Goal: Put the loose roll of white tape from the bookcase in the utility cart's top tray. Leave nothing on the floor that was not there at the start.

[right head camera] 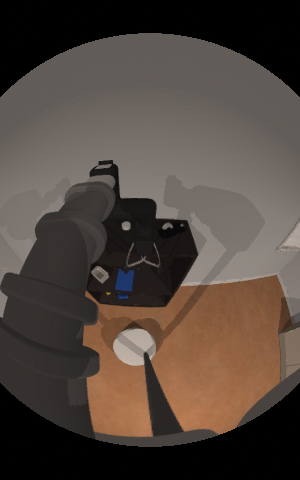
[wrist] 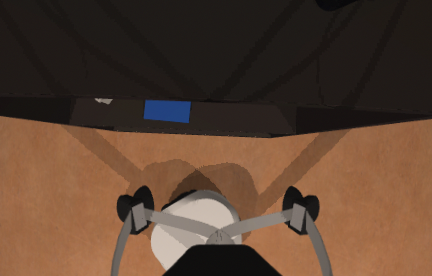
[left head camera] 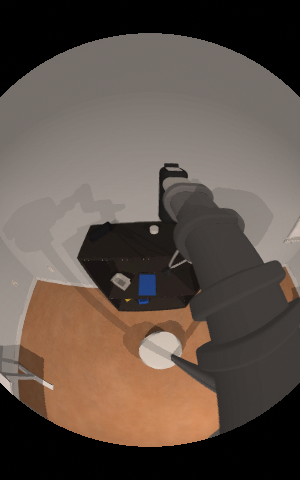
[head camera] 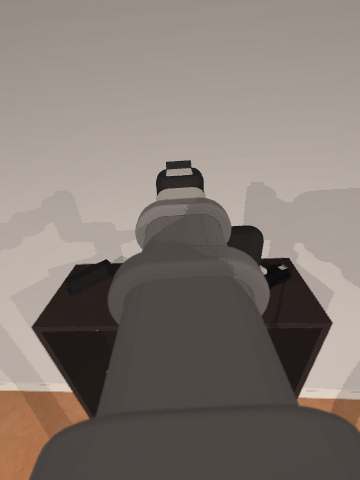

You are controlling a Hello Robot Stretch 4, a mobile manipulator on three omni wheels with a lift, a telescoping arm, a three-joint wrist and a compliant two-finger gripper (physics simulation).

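Frame: origin at the robot's base, x ahead, y left, z up, level; metres.
Seen in the pictures: gripper, fingertip midpoint: (right head camera: 142, 271) (wrist: 218, 202) (left head camera: 181, 271); robot's base, link origin: (right head camera: 135, 345) (left head camera: 159, 349).
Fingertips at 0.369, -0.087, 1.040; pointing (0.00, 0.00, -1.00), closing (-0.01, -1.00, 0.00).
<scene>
Offsets run from my fingertips to a thing's middle, as dx, dy, dz.
The loose roll of white tape @(+0.289, +0.089, +0.005) (left head camera: 154, 229) (right head camera: 126, 225) stands on the top of the dark bookcase (head camera: 305, 310) (left head camera: 112, 245) (right head camera: 185, 240) (wrist: 200, 50), towards the back. In the head camera view the arm hides the roll, and it does not show in the wrist view. My gripper (right head camera: 143, 268) (wrist: 218, 202) points down with its fingers wide apart and nothing between them. In the right head view it hangs at the bookcase's front, nearer than the roll. In the wrist view floor and a white round object show between and below the fingers. I cannot make out the utility cart.
A black tape dispenser @(+0.256, -0.171, +0.028) (head camera: 278, 275) (right head camera: 172, 230) lies at the top's right, and a black object @(+0.293, +0.403, +0.020) (head camera: 89, 278) (left head camera: 101, 232) at its left. A blue box @(+0.238, +0.151, -0.579) (left head camera: 147, 285) (right head camera: 125, 280) (wrist: 167, 111) and a pale container @(+0.276, +0.390, -0.547) (left head camera: 121, 281) (right head camera: 100, 274) are inside. A white round object (left head camera: 155, 352) (right head camera: 131, 347) (wrist: 200, 220) stands in front.
</scene>
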